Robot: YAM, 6 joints.
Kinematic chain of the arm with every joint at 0, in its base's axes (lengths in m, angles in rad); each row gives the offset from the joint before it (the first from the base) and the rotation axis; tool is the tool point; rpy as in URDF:
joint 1: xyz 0 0 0.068 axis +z
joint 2: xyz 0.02 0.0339 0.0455 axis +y
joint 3: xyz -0.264 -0.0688 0 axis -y
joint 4: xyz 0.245 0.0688 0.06 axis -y
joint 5: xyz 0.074 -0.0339 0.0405 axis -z
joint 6: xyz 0.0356 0 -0.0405 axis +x
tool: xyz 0 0 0 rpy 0 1.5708 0
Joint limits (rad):
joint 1: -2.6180..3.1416
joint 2: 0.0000..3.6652
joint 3: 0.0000..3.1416
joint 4: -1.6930..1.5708
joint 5: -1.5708..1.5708
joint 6: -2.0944..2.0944
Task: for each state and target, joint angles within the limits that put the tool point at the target. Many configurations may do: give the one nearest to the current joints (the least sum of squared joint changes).
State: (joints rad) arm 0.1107 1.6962 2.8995 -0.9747 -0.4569 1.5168
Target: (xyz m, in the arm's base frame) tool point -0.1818 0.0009 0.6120
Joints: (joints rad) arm 0.0887 1.0975 3.1171 -1.3072 -0.4980 1.5168
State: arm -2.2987 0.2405 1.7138 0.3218 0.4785 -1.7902
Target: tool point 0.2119 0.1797 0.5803
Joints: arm -2.4910 0.4447 1.9059 0.3591 0.4246 -1.7902
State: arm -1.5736 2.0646 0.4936 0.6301 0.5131 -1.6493
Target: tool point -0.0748 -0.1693 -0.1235
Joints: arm -1.8931 2.7212 0.5930 0.5758 0.5080 -1.6493
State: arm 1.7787 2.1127 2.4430 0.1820 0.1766 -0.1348
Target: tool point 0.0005 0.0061 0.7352
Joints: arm 1.7988 1.4169 2.6695 0.2574 0.0524 -0.1348
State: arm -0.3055 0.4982 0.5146 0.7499 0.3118 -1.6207
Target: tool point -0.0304 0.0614 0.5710
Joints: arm -1.0718 0.5446 1.2970 0.8232 -0.0755 -1.6207
